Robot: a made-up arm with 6 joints.
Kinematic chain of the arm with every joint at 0, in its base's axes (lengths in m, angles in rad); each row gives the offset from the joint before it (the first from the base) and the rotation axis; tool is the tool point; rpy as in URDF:
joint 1: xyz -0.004 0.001 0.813 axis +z
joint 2: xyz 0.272 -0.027 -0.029 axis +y
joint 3: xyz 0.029 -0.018 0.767 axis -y
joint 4: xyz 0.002 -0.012 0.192 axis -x
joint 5: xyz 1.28 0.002 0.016 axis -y
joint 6: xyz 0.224 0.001 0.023 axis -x
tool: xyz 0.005 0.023 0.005 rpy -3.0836 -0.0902 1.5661
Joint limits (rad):
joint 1: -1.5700..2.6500
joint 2: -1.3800..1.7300
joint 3: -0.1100..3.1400
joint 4: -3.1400..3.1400
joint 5: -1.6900..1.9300
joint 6: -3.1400..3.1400
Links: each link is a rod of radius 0.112 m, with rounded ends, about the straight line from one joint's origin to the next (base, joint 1, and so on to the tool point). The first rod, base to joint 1, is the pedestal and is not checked.
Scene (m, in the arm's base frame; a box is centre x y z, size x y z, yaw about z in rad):
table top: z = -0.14
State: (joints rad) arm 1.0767 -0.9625 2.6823 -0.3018 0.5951 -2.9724
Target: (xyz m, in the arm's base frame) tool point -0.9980 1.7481 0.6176
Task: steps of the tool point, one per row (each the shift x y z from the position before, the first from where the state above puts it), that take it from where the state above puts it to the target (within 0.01 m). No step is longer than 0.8 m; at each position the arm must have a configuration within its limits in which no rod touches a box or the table.
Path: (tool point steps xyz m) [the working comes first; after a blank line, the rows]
Joints at the target: 2.1278 0.5684 -0.1100 -0.3675 -0.1113 -3.0485
Straight joint move there: clear.

1: 0.0459 -0.2844 0.6591
2: 0.1808 -0.0092 0.7351
3: 0.2298 0.3053 0.6810
4: 0.1795 0.5840 0.5043
5: 0.0498 0.7584 0.2360
6: -0.1131 0.7843 -0.0748
7: -0.2516 0.6548 -0.3703
8: -0.3152 0.4034 -0.5953
9: -0.2770 0.0927 -0.7091
10: -0.1430 -0.2022 -0.6921

